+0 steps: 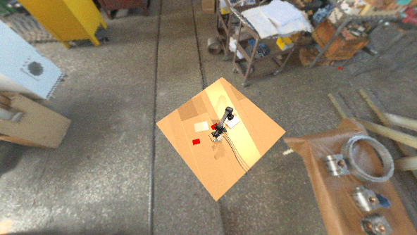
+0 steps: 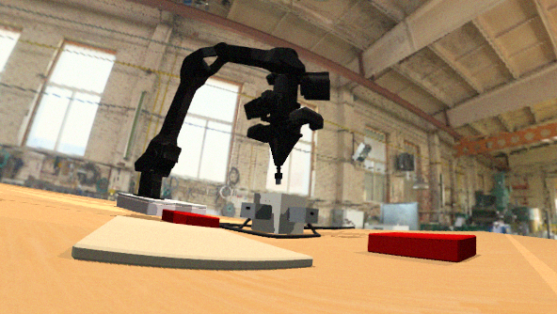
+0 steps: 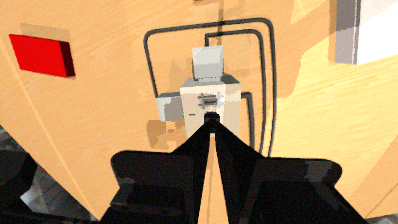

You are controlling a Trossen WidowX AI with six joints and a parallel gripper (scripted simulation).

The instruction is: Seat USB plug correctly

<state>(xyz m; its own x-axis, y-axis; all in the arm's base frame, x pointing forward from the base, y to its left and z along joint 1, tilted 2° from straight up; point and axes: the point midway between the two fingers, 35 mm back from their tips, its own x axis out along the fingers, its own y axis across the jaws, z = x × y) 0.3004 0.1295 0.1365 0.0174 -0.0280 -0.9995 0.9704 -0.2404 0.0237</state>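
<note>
Now: gripper tip 7 cm above the USB socket. Round my gripper tip: flat white plate: 10 cm ahead, 27 cm to the right, 13 cm below; then USB plug: 2 cm below.
</note>
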